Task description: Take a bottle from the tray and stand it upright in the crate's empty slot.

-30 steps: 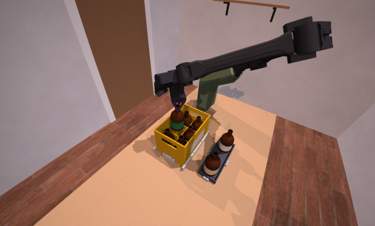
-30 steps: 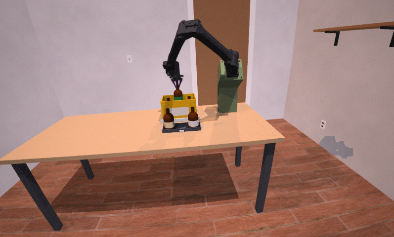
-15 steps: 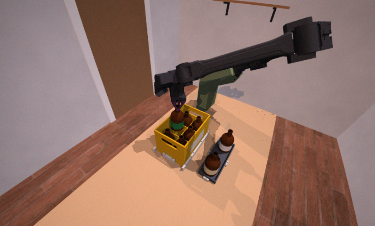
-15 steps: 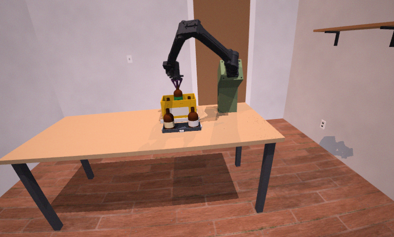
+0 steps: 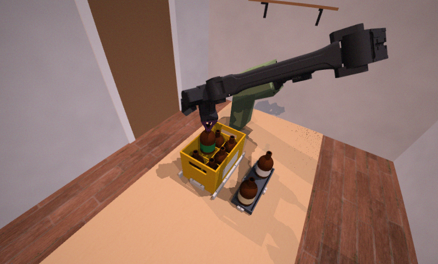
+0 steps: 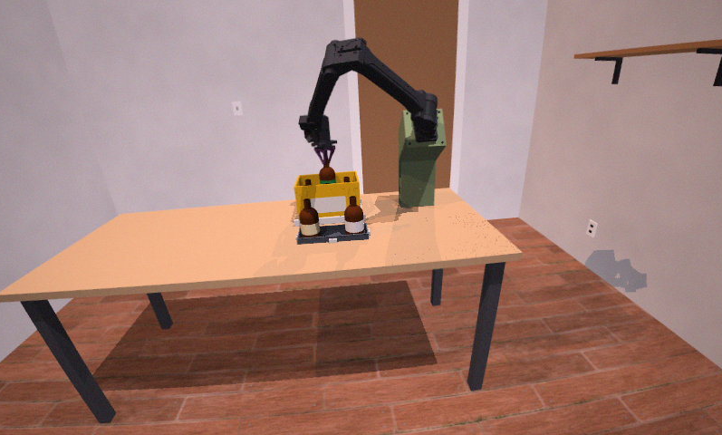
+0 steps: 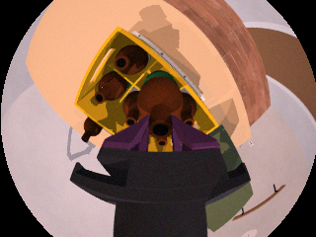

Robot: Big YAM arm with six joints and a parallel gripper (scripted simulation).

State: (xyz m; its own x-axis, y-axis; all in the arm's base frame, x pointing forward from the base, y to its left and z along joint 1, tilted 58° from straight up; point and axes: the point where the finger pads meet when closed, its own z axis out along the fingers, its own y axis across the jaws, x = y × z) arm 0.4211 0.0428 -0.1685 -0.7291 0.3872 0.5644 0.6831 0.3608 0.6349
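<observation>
My gripper is now 60 mm above the glass bottle. Round my hand: dark tray 20 mm behind, 270 mm to the left, 230 mm below; then yellow crate 40 mm to the left, 160 mm below.
</observation>
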